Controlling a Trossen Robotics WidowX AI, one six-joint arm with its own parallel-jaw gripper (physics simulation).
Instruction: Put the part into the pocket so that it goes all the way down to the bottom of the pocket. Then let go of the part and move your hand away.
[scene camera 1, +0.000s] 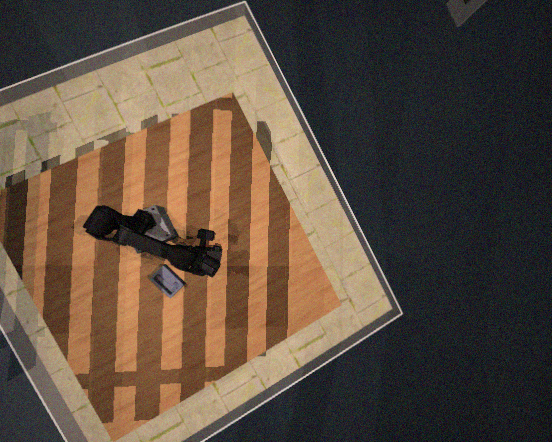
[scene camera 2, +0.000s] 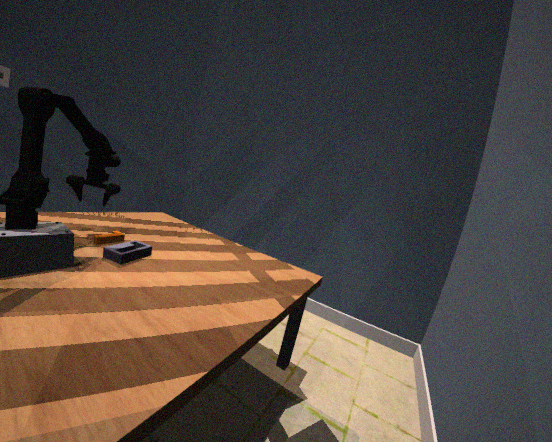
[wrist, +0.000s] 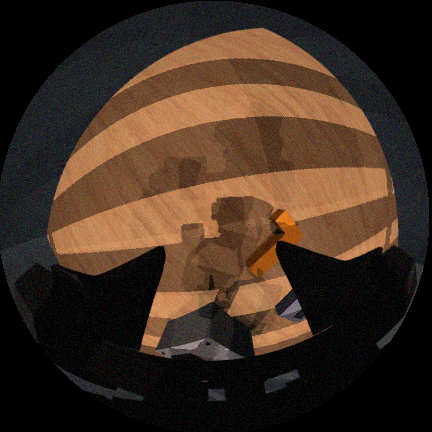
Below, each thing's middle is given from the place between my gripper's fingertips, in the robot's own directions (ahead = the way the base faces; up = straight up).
Right now my hand is 12 cm above the orange L-shaped piece (wrist: 264, 257), 8 cm to the left of it and 4 cm short of it. From my hand the other things lie so: dark blue-grey holder (scene camera 2: 122, 253) 27 cm to the right, 12 cm below, 6 cm ahead.
